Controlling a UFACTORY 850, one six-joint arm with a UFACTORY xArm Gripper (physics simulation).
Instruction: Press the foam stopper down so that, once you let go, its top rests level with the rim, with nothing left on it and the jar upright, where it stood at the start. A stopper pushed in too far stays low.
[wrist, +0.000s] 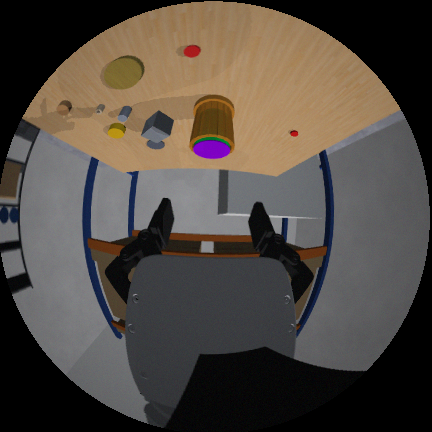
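Note:
The jar (213, 121) is brown and ribbed like a barrel, with orange bands, and stands upright on the table near its edge. The purple foam stopper (212, 149) sits in its mouth, with a green band showing along its far side inside the rim. Nothing lies on the stopper. From this angle I cannot tell exactly how its top compares with the rim. My gripper (211, 209) is wide open and empty, apart from the jar and the stopper, which show beyond the fingertips.
On the table (280, 75), left of the jar, are a grey block (157, 127), a grey disc (156, 144), a yellow cylinder (116, 131), a grey cylinder (125, 113) and an olive disc (123, 72). A red disc (192, 51) lies farther off; a small red one (294, 133) lies right.

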